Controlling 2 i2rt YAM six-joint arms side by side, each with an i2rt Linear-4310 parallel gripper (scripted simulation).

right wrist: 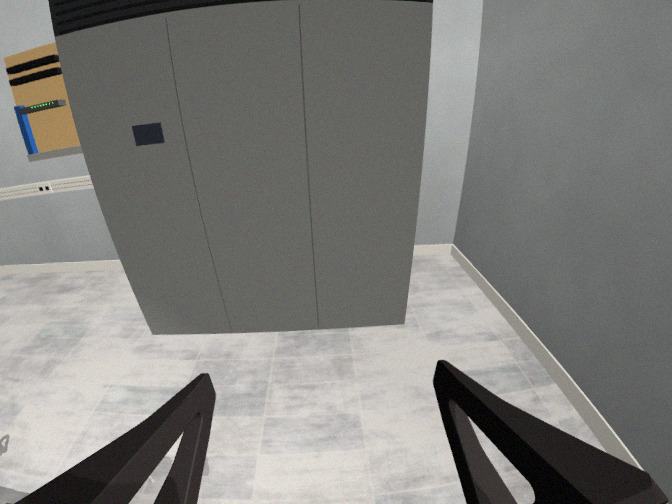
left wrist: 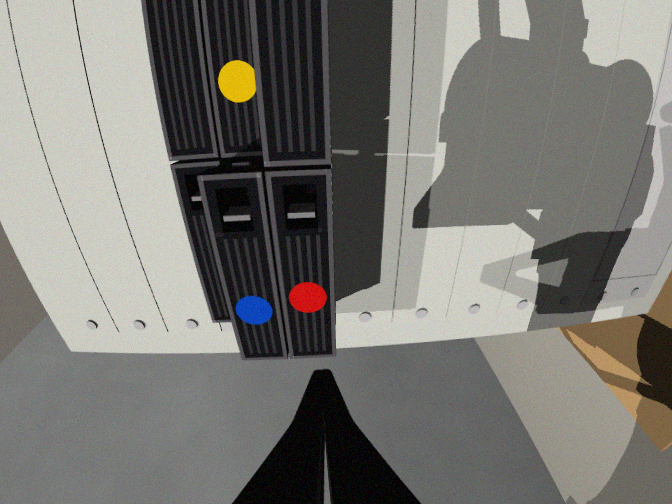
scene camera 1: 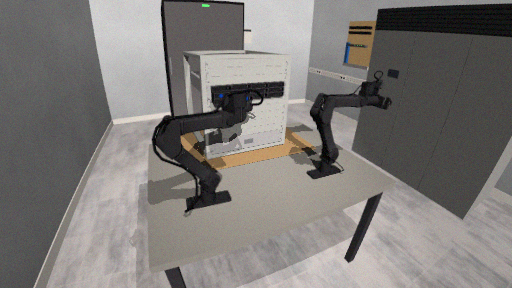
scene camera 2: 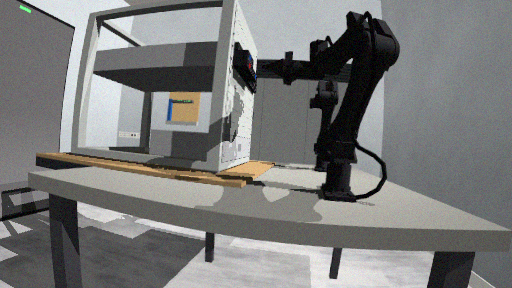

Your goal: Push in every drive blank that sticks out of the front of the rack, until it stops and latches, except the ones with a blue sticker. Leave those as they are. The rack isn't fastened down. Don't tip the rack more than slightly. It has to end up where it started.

pale rack: left wrist; scene camera 1 265,126; scene camera 2; not seen in the right wrist view (out of frame)
same spot on pale rack: (left wrist: 491,174) = (scene camera 2: 235,101)
